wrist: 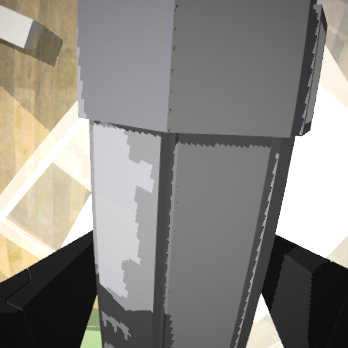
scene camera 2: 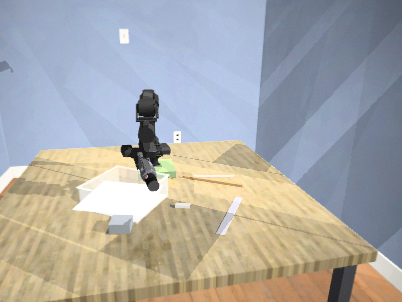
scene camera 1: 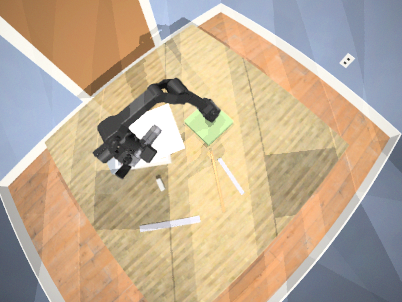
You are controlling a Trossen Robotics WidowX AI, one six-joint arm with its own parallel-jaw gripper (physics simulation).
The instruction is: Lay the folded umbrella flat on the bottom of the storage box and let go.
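Pixels of known places: gripper, fingertip midpoint: [wrist: 176, 239] [scene camera 1: 143, 147]; arm's base, link origin: [scene camera 1: 211, 115].
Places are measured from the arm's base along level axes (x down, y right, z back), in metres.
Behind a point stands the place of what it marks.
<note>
The folded umbrella [scene camera 1: 151, 133] @[x -0.159, y 0.094, z -0.284 m] [scene camera 2: 146, 170] @[x -0.144, y 0.110, z -0.440 m] [wrist: 215, 75] @[x -0.150, y 0.098, z -0.411 m] is a grey, faceted roll with a dark end. It hangs tilted in the air, its lower end over the right part of the box in scene camera 2. My gripper [scene camera 1: 140, 143] @[x -0.114, y 0.100, z -0.349 m] [scene camera 2: 143, 156] [wrist: 176, 239] @[x -0.114, y 0.100, z -0.349 m] is shut on it, one black finger on each side in the wrist view. The storage box [scene camera 2: 83, 193] @[x -0.043, y 0.340, z -0.352 m] [scene camera 1: 163, 159] @[x -0.064, y 0.011, z -0.333 m] [wrist: 37, 162] @[x -0.064, y 0.031, z -0.358 m] is shallow, with clear walls. A white sheet [scene camera 1: 171, 127] [scene camera 2: 117, 197] [wrist: 320, 195] @[x 0.029, y 0.276, z -0.292 m] overlaps it and hides much of its bottom. The arm hides part of the box in scene camera 1.
A grey block [scene camera 2: 120, 224] @[x -0.003, y 0.226, z -0.553 m] stands by the box's near side. A small white block [scene camera 1: 160, 183] @[x 0.021, y -0.028, z -0.433 m] [scene camera 2: 182, 205] @[x 0.022, y -0.027, z -0.446 m] lies to the right. Beyond are a pale strip [scene camera 1: 170, 224] @[x 0.031, y -0.195, z -0.549 m] [scene camera 2: 229, 216] @[x 0.031, y -0.177, z -0.570 m], an orange stick [scene camera 1: 216, 177] @[x 0.021, y -0.222, z -0.235 m] [scene camera 2: 215, 181] @[x 0.025, y -0.248, z -0.260 m] and a white strip [scene camera 1: 231, 176] @[x 0.031, y -0.275, z -0.184 m] [scene camera 2: 214, 176] @[x 0.033, y -0.275, z -0.185 m]. The arm's base stands on a green pad [scene camera 1: 207, 134] @[x 0.000, y -0.053, z -0.096 m] [scene camera 2: 167, 169] @[x 0.000, y -0.053, z -0.103 m].
</note>
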